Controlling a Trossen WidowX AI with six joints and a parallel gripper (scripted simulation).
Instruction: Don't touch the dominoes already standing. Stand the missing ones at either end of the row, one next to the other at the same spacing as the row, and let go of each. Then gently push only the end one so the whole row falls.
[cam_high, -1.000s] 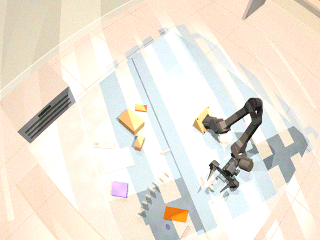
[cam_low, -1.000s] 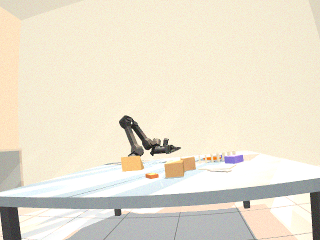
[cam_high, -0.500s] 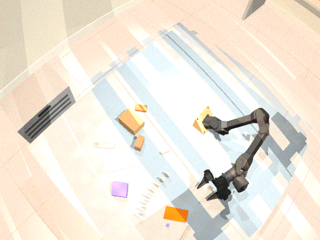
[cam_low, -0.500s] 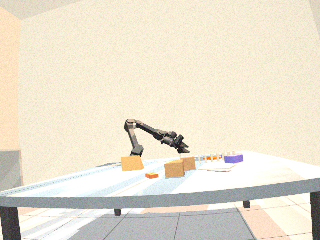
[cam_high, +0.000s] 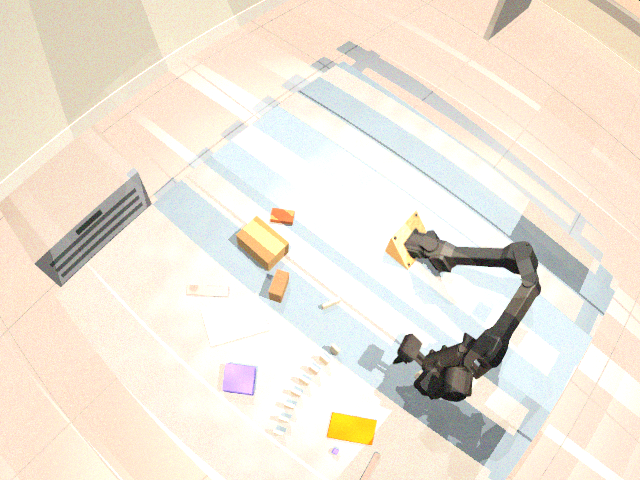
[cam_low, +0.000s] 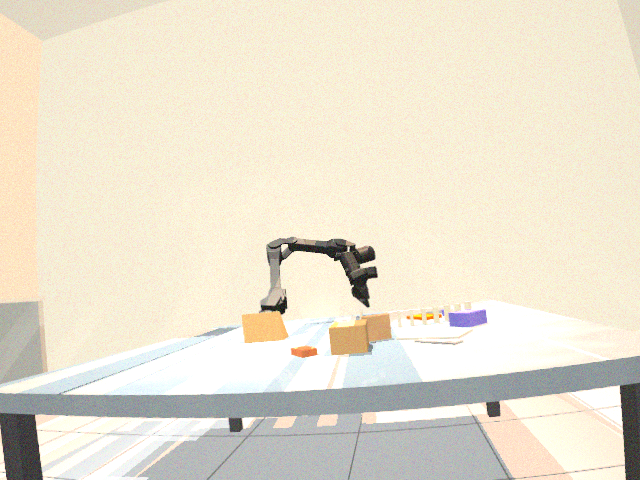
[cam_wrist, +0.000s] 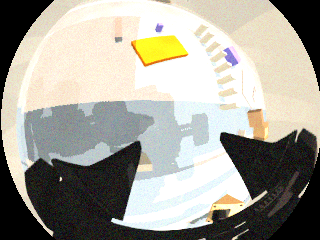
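Right now my gripper tip is 40 cm to the left of the tan block and 4 cm above it. The rest, counted from my gripper tip: orange-yellow plate (19 cm ahead, 2 cm to the right, 7 cm below); sheet (14 cm ahead, 44 cm to the right, 7 cm below); purple block (26 cm ahead, 32 cm to the right, 5 cm below).
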